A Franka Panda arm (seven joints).
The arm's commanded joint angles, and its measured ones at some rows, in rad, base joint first. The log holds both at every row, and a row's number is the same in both.
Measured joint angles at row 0:
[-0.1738 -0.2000 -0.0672 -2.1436 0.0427 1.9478 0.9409]
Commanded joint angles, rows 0 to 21:
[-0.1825 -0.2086 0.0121 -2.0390 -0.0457 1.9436 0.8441]
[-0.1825 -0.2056 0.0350 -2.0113 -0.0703 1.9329 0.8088]
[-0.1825 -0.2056 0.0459 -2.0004 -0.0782 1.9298 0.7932]
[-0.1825 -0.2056 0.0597 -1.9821 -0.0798 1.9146 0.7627]
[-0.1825 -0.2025 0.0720 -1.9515 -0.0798 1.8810 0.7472]
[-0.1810 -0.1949 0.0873 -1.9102 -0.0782 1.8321 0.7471]
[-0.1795 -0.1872 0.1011 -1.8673 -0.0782 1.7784 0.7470]
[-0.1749 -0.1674 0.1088 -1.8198 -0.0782 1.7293 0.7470]
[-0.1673 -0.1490 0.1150 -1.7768 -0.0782 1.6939 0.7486]
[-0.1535 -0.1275 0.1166 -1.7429 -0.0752 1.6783 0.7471]
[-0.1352 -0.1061 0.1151 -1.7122 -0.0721 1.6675 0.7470]
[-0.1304 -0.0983 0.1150 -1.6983 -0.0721 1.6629 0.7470]
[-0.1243 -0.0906 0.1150 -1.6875 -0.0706 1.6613 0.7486]
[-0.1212 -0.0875 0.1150 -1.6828 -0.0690 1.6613 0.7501]
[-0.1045 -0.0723 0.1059 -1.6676 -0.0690 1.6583 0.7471]
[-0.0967 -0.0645 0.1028 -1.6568 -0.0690 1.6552 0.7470]
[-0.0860 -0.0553 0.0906 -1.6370 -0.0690 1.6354 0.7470]
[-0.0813 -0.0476 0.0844 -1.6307 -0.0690 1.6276 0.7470]
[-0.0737 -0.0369 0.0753 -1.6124 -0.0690 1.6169 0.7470]
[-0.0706 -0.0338 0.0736 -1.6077 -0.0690 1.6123 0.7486]
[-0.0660 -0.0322 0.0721 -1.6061 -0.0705 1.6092 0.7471]
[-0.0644 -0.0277 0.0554 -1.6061 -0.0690 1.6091 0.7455]
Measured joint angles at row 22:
[-0.0854 -0.0521 0.0870 -1.6505 -0.0576 1.6496 0.7620]
